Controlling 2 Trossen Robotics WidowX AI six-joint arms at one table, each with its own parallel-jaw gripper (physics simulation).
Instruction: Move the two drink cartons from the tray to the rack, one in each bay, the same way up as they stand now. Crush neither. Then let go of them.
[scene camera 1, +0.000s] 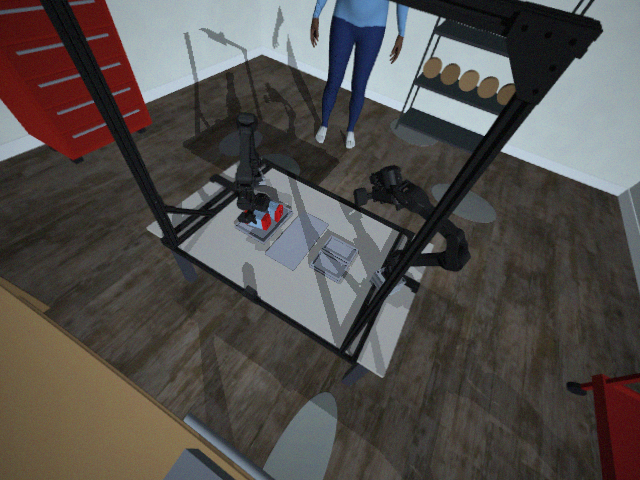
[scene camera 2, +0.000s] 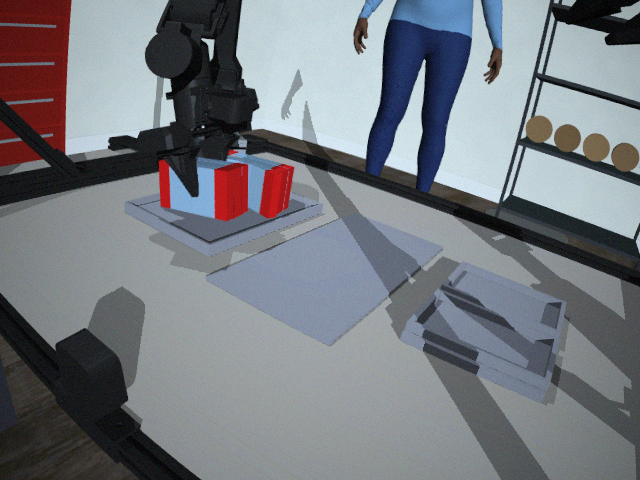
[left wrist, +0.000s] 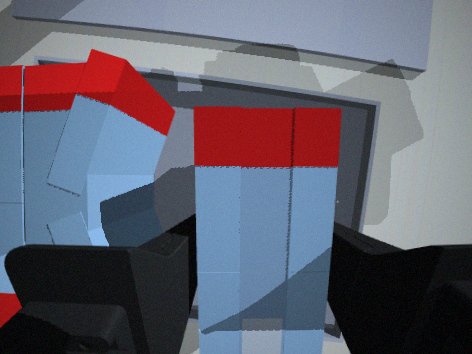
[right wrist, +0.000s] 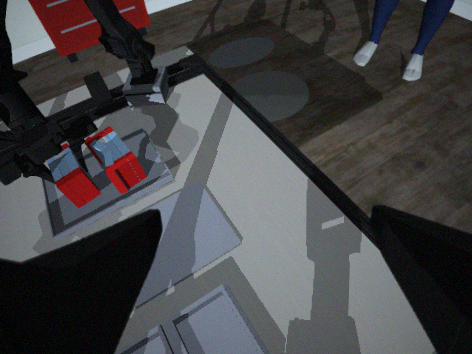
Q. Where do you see my left gripper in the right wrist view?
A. At 75, 179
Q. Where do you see my left gripper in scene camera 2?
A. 207, 192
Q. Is my right gripper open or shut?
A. Open.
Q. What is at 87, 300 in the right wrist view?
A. My right gripper.
